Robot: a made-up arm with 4 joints.
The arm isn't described. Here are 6 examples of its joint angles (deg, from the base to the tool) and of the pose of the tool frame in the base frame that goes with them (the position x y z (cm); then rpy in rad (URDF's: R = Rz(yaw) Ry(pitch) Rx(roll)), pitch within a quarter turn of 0, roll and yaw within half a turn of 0).
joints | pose
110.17 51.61 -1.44 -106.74 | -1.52 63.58 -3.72 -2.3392 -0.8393 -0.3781
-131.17 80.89 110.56 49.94 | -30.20 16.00 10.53 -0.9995 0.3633 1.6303
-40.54 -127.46 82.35 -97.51 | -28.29 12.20 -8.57 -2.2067 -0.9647 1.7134
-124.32 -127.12 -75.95 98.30 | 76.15 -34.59 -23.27 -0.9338 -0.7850 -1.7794
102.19 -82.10 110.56 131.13 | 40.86 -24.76 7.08 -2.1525 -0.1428 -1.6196
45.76 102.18 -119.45 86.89 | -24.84 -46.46 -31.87 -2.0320 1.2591 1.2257
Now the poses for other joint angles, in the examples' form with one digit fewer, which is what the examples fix.
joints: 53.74 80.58 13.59 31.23
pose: -19.9 -8.4 -10.6 -0.217 -1.149 1.172
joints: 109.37 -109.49 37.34 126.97
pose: 39.7 34.2 18.4 -3.067 1.139 -2.257
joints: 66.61 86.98 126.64 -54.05
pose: 27.2 -21.7 2.6 -2.248 0.230 -1.603
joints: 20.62 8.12 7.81 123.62
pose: -30.6 62.4 -23.2 -1.796 -0.177 0.085
